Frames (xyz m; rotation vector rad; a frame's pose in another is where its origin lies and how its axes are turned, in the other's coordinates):
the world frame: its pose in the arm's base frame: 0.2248 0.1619 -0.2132 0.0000 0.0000 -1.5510
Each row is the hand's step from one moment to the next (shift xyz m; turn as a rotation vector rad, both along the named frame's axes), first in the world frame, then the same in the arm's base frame.
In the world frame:
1: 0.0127 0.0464 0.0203 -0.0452 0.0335 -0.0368
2: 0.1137 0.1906 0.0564 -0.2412 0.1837 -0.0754
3: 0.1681 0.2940 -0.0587 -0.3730 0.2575 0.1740
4: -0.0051 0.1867 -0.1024 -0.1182 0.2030 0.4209
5: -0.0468 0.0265 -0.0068 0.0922 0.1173 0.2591
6: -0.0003 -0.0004 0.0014 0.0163 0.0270 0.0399
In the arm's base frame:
1: 0.0466 -0.0118 0.0203 0.0326 0.0459 -0.0368
2: 0.1928 -0.1099 0.0564 0.1789 0.2448 -0.0754
3: 0.2973 -0.1622 -0.0587 0.2501 0.3780 0.1740
4: 0.1866 0.0088 -0.1024 0.2006 0.1222 0.4209
5: 0.0256 0.0473 -0.0068 0.1191 -0.0899 0.2591
6: -0.0004 0.0003 0.0014 0.0273 -0.0158 0.0399

